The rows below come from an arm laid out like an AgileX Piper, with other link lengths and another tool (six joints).
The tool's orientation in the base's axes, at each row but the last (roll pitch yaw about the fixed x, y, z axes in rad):
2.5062 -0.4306 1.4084
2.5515 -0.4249 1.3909
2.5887 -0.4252 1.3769
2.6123 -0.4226 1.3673
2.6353 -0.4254 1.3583
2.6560 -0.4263 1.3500
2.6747 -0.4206 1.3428
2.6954 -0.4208 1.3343
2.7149 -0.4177 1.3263
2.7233 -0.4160 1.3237
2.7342 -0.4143 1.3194
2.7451 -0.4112 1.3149
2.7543 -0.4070 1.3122
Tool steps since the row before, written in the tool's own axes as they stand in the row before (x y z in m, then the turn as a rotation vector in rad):
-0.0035 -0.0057 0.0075 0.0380 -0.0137 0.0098
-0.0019 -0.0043 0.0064 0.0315 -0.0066 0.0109
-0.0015 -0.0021 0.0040 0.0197 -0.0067 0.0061
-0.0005 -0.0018 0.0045 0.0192 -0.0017 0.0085
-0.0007 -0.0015 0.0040 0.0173 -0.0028 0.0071
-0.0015 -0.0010 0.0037 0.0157 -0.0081 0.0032
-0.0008 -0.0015 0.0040 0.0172 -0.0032 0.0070
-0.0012 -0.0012 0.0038 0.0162 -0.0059 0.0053
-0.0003 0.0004 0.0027 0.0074 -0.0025 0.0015
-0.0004 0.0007 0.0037 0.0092 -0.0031 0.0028
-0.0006 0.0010 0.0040 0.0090 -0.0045 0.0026
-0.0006 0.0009 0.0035 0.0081 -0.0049 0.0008
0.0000 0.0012 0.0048 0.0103 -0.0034 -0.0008
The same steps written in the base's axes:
0.0000 0.0008 -0.0100 0.0015 0.0415 0.0013
0.0002 0.0014 -0.0078 0.0066 0.0333 0.0014
0.0004 0.0004 -0.0047 0.0017 0.0216 0.0002
0.0010 0.0013 -0.0046 0.0070 0.0199 0.0004
0.0008 0.0009 -0.0041 0.0050 0.0182 0.0002
0.0009 0.0000 -0.0040 -0.0018 0.0179 0.0005
0.0007 0.0009 -0.0042 0.0045 0.0183 0.0000
0.0007 0.0004 -0.0041 0.0012 0.0180 -0.0001
0.0016 0.0003 -0.0022 0.0003 0.0079 0.0008
0.0023 0.0003 -0.0030 0.0008 0.0101 0.0002
0.0026 0.0001 -0.0032 -0.0005 0.0104 -0.0002
0.0023 0.0000 -0.0029 -0.0019 0.0093 0.0008
0.0032 0.0008 -0.0037 -0.0009 0.0102 0.0036

